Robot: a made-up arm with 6 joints.
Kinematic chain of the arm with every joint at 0, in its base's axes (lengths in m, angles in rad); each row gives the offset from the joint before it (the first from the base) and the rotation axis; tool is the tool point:
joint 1: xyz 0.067 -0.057 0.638 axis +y
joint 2: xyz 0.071 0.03 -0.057 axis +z
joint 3: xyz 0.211 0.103 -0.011 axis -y
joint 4: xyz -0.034 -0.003 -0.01 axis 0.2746 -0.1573 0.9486
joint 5: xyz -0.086 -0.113 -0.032 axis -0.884 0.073 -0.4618
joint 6: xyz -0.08 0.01 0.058 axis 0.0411 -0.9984 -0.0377
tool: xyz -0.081 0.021 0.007
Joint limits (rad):
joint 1: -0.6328..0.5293
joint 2: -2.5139..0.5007
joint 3: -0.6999..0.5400
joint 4: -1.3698..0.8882
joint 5: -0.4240..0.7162
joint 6: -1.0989..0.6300
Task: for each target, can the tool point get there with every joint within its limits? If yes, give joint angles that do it. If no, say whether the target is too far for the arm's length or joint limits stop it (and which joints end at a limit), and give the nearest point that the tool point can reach.
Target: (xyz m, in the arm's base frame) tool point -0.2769 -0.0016 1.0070
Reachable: no: joint limits stop it (at a limit: joint 1, joint 2, joint 3, joint 5) | nearest point -0.0052 0.0725 0.8262 | short by 0.335 m
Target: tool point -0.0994 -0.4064 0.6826
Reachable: no: joint limits stop it (at a limit: joint 1, joint 3, joint 4, joint 5, joint 6) | nearest point 0.0034 -0.2361 0.6476 | short by 0.202 m
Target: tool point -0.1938 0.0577 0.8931
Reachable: no: joint limits stop it (at a limit: joint 1, joint 2, joint 3, joint 5) | nearest point -0.0174 0.0930 0.8128 | short by 0.197 m
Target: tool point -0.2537 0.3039 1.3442
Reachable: no: too far | nearest point 0.0537 0.1776 0.8683 | short by 0.580 m
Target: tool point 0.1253 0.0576 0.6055
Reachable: yes | joints -0.1005 -0.5555 -0.1300 -0.0163 0.3712 0.2008
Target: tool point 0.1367 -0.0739 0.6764
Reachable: yes | joints -0.1935 0.2035 -0.3000 0.3864 0.1421 -0.3838
